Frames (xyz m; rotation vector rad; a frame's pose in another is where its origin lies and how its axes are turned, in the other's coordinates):
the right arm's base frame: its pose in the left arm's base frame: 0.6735 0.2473 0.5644 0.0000 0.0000 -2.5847
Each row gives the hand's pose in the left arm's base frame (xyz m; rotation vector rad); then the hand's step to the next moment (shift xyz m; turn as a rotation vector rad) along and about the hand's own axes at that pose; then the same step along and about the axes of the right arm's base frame.
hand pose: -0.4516 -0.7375 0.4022 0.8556 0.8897 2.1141
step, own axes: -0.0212 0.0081 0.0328 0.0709 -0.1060 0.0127
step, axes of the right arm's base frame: -0.0238 0.0265 0.0180 -0.0658 -0.0957 -0.0542
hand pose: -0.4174 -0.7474 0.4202 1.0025 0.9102 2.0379
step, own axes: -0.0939 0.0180 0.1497 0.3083 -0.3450 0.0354
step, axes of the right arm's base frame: -0.1183 0.1232 0.0489 -0.2108 -0.3849 -0.1507
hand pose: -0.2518 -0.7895 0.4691 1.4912 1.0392 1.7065
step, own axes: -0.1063 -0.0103 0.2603 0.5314 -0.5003 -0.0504
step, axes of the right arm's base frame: -0.2069 0.1843 -0.0488 -0.2396 -0.6668 -0.1823
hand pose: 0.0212 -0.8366 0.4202 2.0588 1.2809 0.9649
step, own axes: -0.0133 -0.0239 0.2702 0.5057 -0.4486 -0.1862
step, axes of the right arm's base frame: -0.1574 0.1204 -0.1856 -0.1461 -0.6823 -0.0692
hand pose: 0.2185 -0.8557 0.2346 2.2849 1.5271 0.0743
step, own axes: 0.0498 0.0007 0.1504 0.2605 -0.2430 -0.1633
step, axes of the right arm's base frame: -0.0508 0.0304 -0.1469 -0.0641 -0.3860 0.0224
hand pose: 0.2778 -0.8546 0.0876 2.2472 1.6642 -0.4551
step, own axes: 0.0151 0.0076 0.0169 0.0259 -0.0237 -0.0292
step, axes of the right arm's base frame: -0.0107 0.0023 -0.0213 -0.0104 -0.0422 0.0139
